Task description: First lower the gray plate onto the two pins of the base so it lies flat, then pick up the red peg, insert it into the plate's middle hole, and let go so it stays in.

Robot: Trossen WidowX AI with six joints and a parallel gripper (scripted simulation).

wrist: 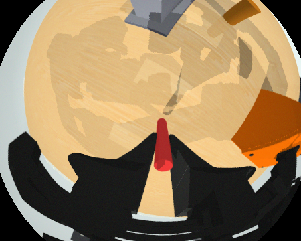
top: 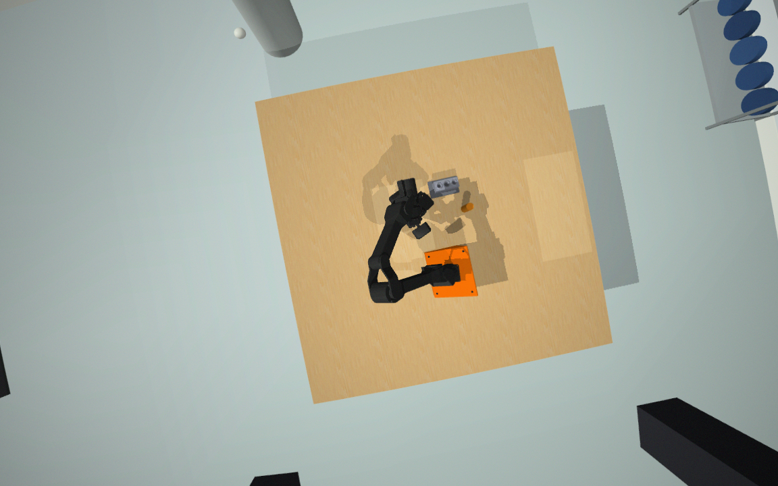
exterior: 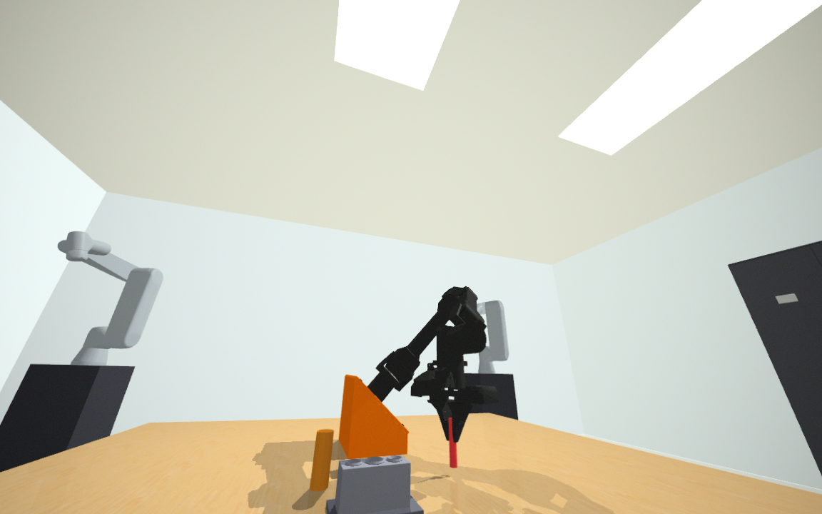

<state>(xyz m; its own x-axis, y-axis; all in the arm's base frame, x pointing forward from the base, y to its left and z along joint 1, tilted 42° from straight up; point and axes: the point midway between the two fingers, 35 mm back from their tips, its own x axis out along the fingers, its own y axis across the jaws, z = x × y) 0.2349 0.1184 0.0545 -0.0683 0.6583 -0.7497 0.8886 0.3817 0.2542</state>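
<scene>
Now: the gray plate 10 cm ahead of my gripper tip, 17 cm to the right of it and 1 cm below it. Also, from my gripper tip: gray base (10 cm ahead, 17 cm to the right, 5 cm below); orange cylinder (24 cm to the right, 1 cm below); red peg (right at my gripper tip).
</scene>
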